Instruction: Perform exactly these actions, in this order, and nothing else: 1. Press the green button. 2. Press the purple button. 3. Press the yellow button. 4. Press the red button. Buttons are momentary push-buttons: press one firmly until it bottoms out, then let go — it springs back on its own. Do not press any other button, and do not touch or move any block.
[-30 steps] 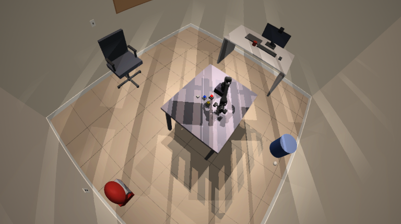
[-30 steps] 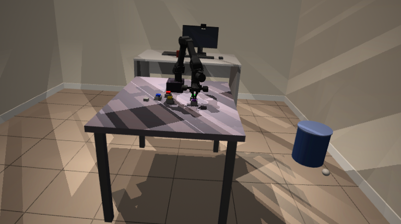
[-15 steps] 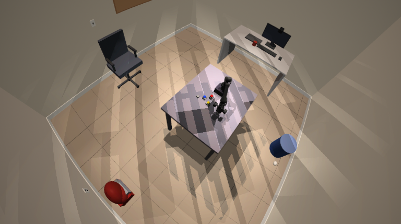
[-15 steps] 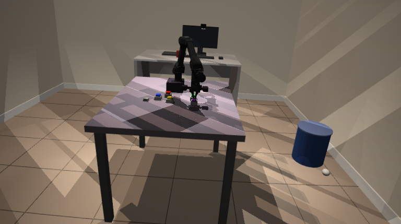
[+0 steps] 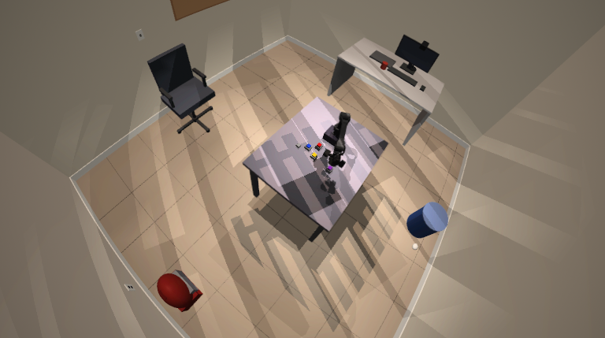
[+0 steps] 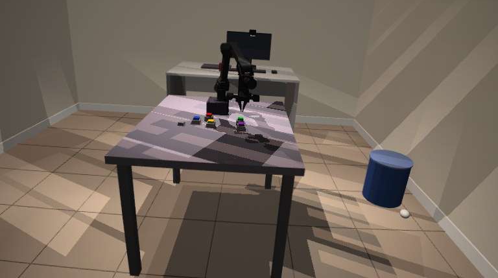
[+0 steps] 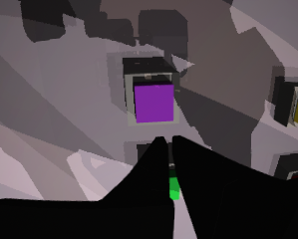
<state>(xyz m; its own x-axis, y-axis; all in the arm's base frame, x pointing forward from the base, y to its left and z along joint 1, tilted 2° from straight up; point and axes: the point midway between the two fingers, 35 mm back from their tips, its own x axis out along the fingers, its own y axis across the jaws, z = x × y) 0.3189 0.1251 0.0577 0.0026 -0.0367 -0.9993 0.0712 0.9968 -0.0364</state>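
My gripper tip is 170 mm to the left of the yellow button, 70 mm above it and 30 mm past it. Also, from my gripper tip: green button 90 mm behind, 70 mm below; then red button 190 mm to the right, 140 mm behind, 70 mm below; then purple button 70 mm below.
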